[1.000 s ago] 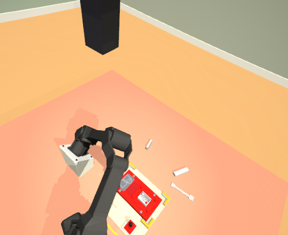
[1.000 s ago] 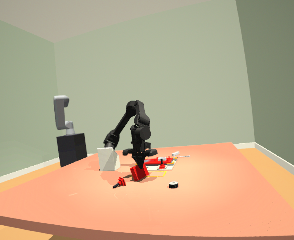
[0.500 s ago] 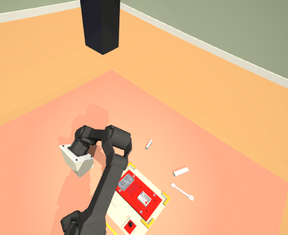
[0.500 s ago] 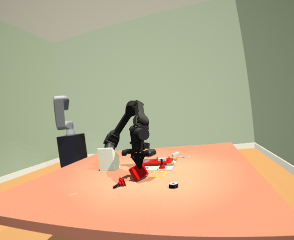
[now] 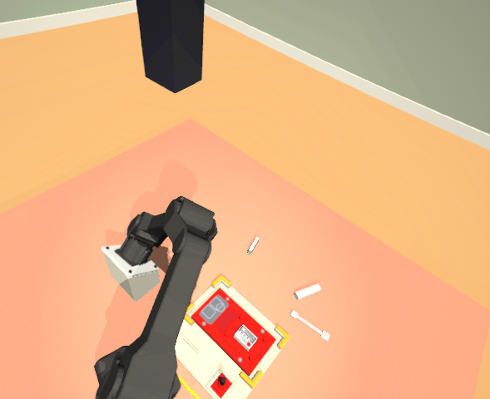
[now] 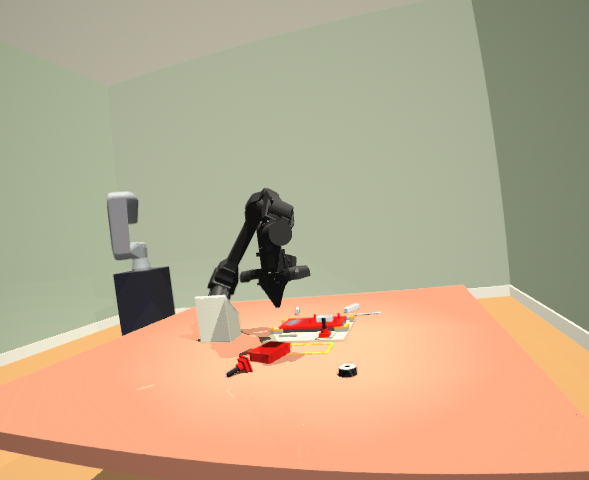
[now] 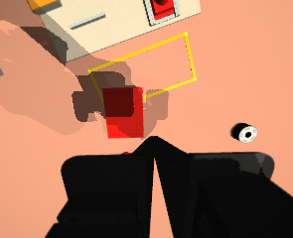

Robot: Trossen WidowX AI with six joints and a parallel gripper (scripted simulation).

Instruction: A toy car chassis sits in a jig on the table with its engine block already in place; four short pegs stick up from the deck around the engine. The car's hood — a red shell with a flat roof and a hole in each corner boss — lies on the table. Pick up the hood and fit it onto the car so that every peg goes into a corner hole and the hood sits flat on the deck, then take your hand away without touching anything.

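The red hood lies 4 cm behind my gripper tip, 2 cm to the left of it and 12 cm below it. From my gripper tip the other things lie so: cream jig (4 cm ahead, 26 cm to the left, 12 cm below); black wheel (17 cm ahead, 13 cm to the right, 12 cm below); grey engine block (7 cm ahead, 27 cm to the left, 11 cm below).
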